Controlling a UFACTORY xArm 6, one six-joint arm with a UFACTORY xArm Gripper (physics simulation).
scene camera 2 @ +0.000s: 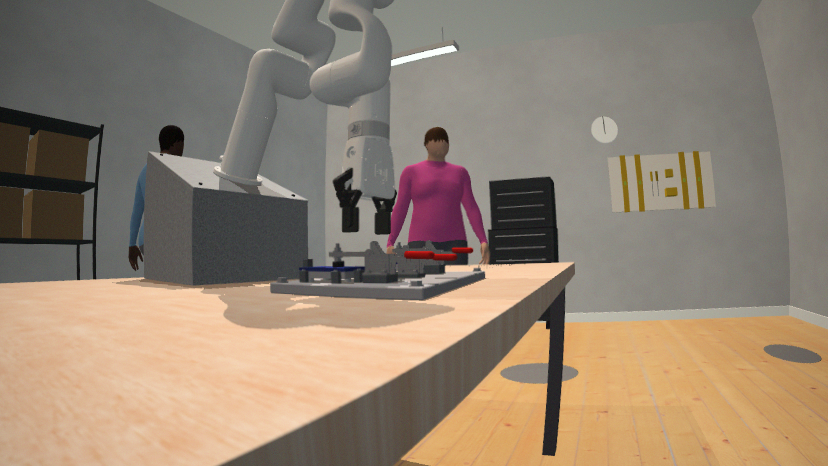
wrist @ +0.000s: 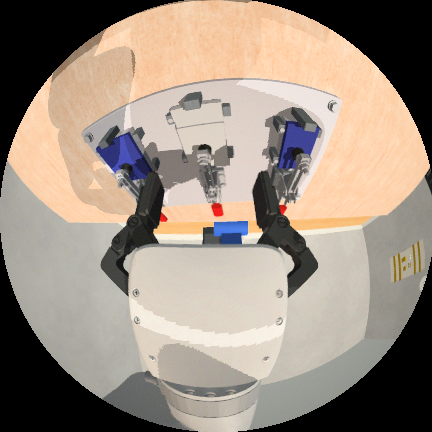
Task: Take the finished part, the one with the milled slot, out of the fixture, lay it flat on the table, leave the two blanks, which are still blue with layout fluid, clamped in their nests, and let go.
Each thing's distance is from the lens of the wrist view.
blue blank (wrist: 123, 149): 0.21 m
finished part (wrist: 204, 125): 0.17 m
blue blank (wrist: 294, 136): 0.18 m
fixture plate (wrist: 253, 101): 0.18 m
